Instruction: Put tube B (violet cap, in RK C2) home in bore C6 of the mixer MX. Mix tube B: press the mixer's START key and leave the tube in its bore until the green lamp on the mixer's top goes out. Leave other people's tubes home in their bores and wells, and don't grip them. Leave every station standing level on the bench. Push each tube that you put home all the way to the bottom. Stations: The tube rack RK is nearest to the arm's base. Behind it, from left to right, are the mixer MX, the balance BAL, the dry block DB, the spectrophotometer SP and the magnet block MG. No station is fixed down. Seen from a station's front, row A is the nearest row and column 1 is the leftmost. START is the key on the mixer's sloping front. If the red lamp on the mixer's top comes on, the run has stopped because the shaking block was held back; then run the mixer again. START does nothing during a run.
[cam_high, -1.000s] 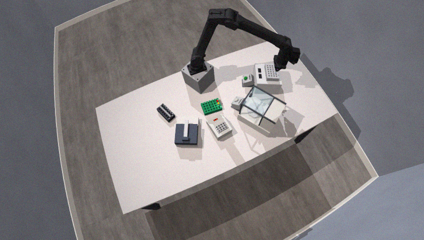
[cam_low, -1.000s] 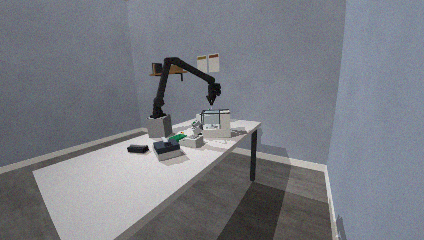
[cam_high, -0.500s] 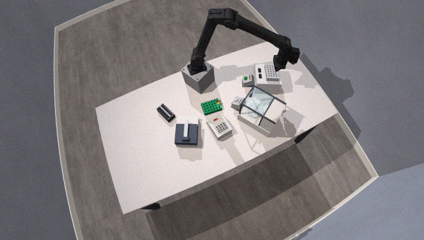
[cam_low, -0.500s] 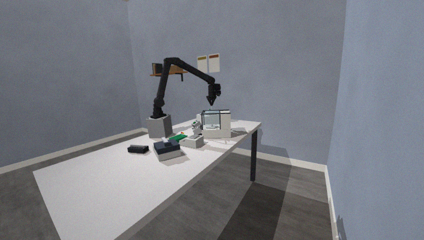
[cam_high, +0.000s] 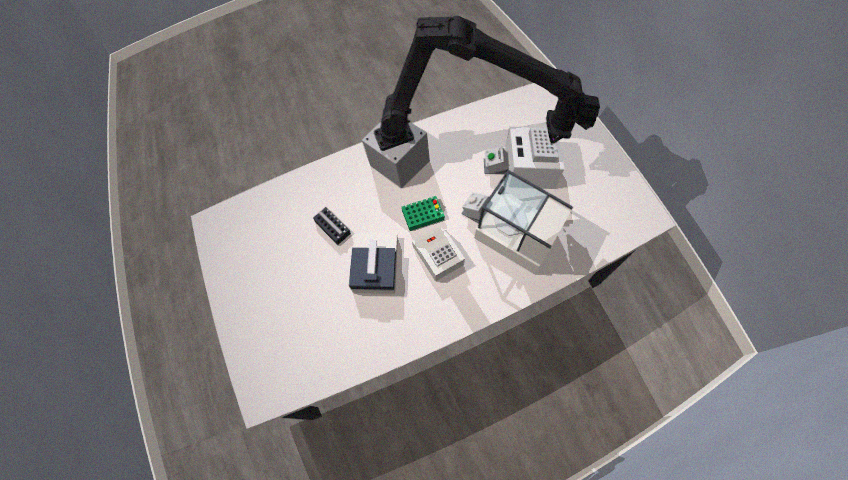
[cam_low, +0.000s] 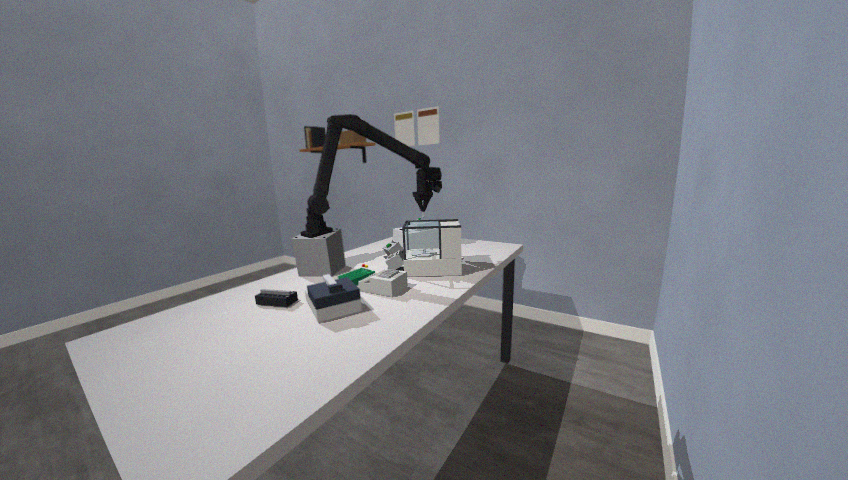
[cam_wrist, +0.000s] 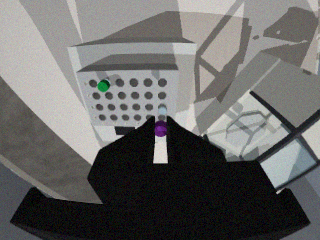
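Now: hand 20 mm above the violet-capped tube B. The rest, counted from my hand: green start key: 170 mm below, 160 mm to the right, 110 mm behind; grey bore block: 80 mm below, 40 mm behind, 10 mm to the left; red-capped tube: 410 mm to the right, 210 mm below, 20 mm behind.
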